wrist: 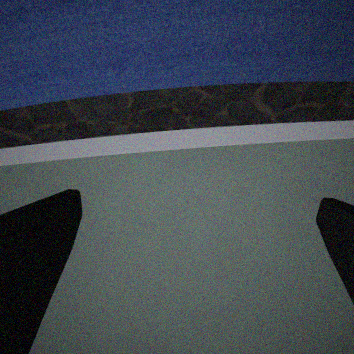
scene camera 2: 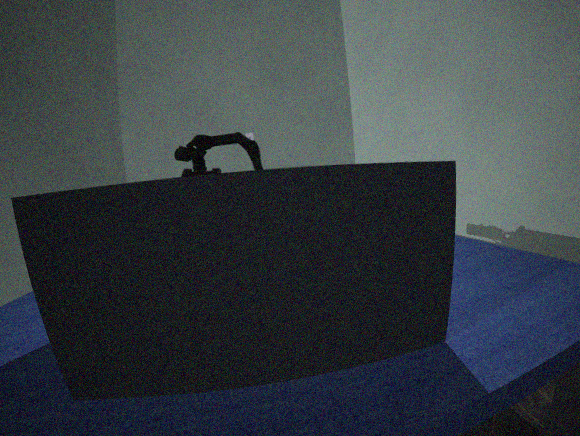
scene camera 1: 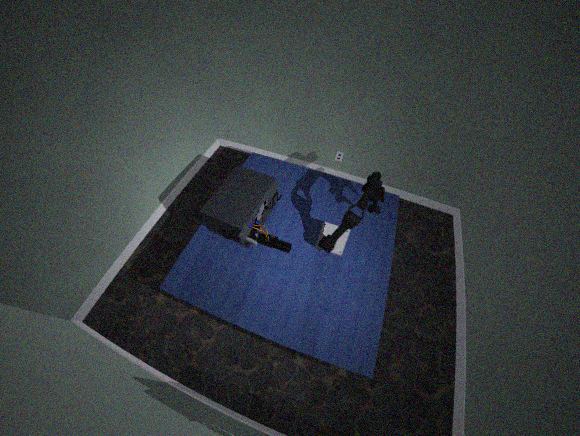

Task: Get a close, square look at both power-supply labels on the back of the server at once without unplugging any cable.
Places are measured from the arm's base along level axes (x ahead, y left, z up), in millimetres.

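Pixels of known places: gripper, fingertip midpoint: (wrist: 203,206) (scene camera 1: 381,208); arm's base at its link origin: (scene camera 1: 326,242).
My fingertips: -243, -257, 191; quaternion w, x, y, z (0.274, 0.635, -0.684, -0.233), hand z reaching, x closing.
Ahead of a thing's pixels: the offset from my fingertips to its middle, as dx, dy, dz. "spot": to the spot under its first point. Level surfaces: height alone.
The server (scene camera 1: 240,197) (scene camera 2: 250,280) is a large dark box at the back left of the blue mat in scene view 1. In scene view 2 its broad plain side hides much of the mat. Its back, with orange cables {spot: +600, +419, -56} (scene camera 1: 263,230), faces roughly toward the arm in scene view 1. The cables show at the near end of that back. No power-supply label can be made out in any view. My gripper (scene camera 1: 375,209) (scene camera 2: 201,171) (wrist: 203,206) is open and empty. It is at the back right, well away from the server, and the wrist view faces the mat edge and wall.
A long black piece {spot: +489, +463, -39} (scene camera 1: 277,243) juts from the server's back near the cables. My arm rises from a white base plate (scene camera 1: 342,244) on the blue mat {dz -244} (scene camera 1: 295,295) (wrist: 175,45). A pale strip (scene camera 1: 461,320) (wrist: 175,140) runs along the walls. A wall outlet (scene camera 1: 339,156) shows behind.
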